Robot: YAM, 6 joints.
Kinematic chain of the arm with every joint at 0, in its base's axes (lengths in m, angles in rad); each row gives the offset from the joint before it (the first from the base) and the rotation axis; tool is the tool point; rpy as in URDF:
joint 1: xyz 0 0 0.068 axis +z
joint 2: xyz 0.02 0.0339 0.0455 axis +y
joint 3: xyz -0.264 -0.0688 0 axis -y
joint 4: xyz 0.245 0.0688 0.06 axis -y
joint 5: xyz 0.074 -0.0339 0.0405 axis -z
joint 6: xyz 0.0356 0 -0.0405 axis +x
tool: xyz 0 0 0 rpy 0 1.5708 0
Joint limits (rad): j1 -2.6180..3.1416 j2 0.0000..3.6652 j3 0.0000..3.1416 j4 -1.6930..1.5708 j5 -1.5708..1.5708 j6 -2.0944..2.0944
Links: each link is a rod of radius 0.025 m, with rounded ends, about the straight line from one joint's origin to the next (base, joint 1, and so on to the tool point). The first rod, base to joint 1, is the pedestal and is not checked.
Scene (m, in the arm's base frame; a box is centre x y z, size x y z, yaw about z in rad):
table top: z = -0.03
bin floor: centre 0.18 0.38 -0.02 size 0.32 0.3 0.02 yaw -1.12
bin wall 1: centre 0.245 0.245 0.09 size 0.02 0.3 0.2 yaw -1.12
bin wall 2: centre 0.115 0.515 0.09 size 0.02 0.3 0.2 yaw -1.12
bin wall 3: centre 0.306 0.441 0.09 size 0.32 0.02 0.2 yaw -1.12
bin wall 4: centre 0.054 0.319 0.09 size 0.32 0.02 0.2 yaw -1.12
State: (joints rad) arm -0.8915 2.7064 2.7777 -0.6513 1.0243 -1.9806
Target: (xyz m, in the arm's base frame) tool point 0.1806 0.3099 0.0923
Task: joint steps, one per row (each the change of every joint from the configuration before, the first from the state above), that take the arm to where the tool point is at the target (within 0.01 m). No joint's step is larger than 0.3 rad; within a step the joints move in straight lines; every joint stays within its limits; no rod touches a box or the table.
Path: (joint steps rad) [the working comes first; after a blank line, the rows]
Joints at the target: 1.1153 2.3022 1.5011 -1.3282 0.8135 -1.9806
Straight joint move there: touches bin wall 1, bin wall 3.

1: 0.2672 -0.1080 -0.1249 -0.1488 -0.0911 -0.0163
2: 0.2671 -0.1080 -0.1249 -0.1488 -0.0911 -0.0162
3: 0.2672 -0.1080 -0.1249 -0.1488 -0.0911 -0.0163
4: 0.2672 -0.1080 -0.1249 -0.1489 -0.0911 -0.0162
5: 0.2672 -0.1080 -0.1249 -0.1488 -0.0911 -0.0163
6: 0.2671 -0.1079 -0.1249 -0.1488 -0.0911 -0.0162
7: 0.2672 -0.1080 -0.1250 -0.1488 -0.0911 -0.0163
8: 0.0683 0.1758 -0.2011 0.1824 0.2134 0.0569
9: 0.0683 0.1759 -0.2011 0.1824 0.2135 0.0569

